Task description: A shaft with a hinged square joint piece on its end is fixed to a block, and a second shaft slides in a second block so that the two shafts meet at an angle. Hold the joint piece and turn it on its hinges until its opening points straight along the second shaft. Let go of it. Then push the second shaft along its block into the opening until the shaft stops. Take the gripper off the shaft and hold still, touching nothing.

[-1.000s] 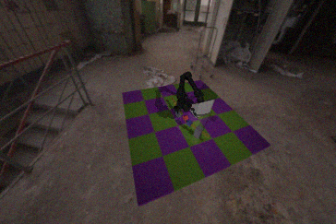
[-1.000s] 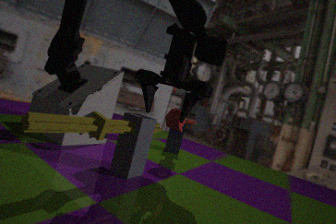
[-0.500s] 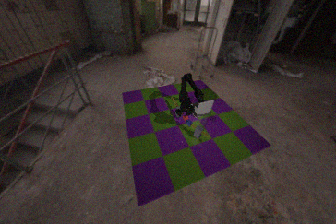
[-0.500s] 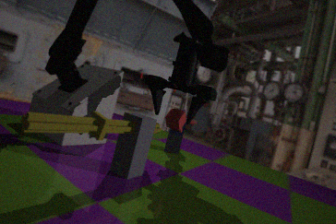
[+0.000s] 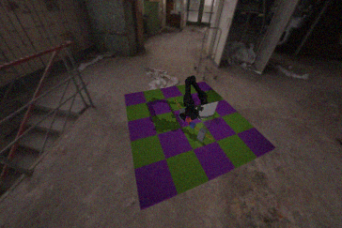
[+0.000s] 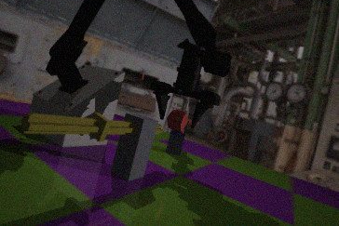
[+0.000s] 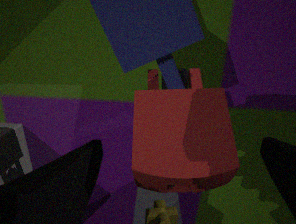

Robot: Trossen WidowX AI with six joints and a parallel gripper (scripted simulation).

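My gripper tip is 1 cm to the right of the red square joint piece and 1 cm below it.
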